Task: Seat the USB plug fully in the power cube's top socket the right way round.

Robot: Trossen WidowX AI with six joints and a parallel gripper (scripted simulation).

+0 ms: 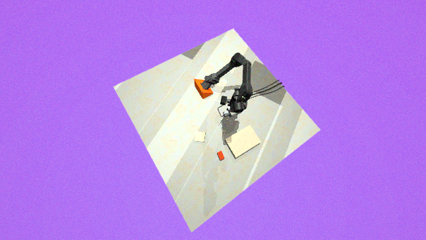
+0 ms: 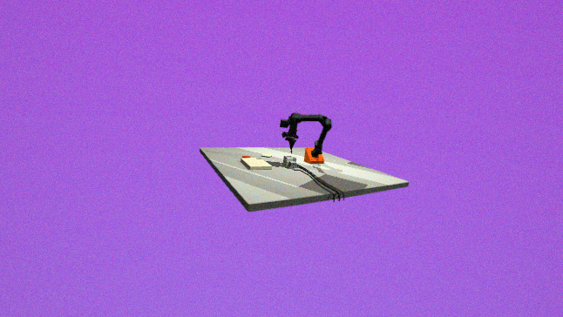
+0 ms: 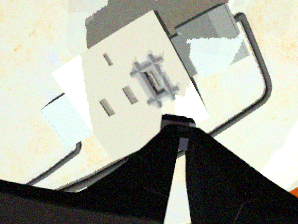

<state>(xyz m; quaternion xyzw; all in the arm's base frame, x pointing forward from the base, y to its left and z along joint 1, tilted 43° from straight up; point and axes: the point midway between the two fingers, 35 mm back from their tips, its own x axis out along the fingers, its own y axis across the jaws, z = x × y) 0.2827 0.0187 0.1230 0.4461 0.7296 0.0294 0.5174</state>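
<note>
My gripper tip is now 20 mm above the black USB plug. The rest, counted from my gripper tip: small cream tile: 310 mm to the right, 130 mm below, 80 mm ahead; then grey socket: 60 mm below, 10 mm to the left, 10 mm ahead; then flat tan board: 270 mm ahead, 120 mm below, 20 mm to the right.
</note>
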